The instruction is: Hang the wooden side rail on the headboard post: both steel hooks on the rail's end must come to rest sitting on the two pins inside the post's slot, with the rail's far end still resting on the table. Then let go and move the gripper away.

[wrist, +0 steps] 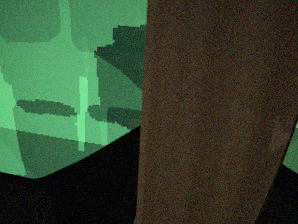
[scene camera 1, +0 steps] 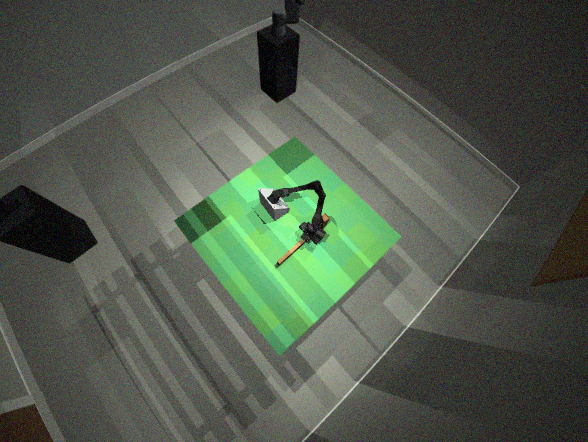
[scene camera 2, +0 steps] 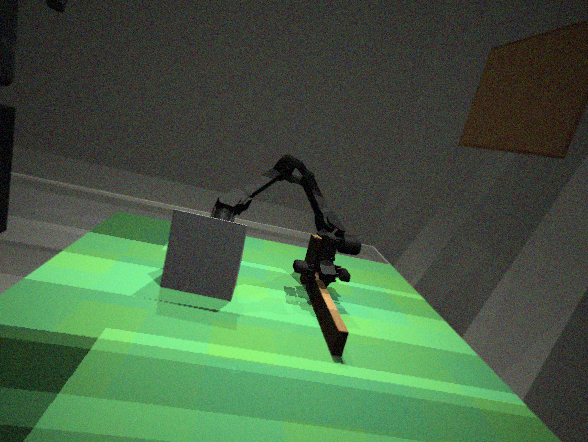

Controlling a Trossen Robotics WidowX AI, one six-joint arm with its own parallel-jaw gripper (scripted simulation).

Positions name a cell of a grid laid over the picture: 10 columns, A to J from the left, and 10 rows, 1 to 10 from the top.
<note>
In view: my gripper (scene camera 2: F7) and a wooden side rail (scene camera 2: F8).
The wooden side rail also shows in the wrist view (wrist: H7). My gripper also shows in the wrist view (wrist: G7).
</note>
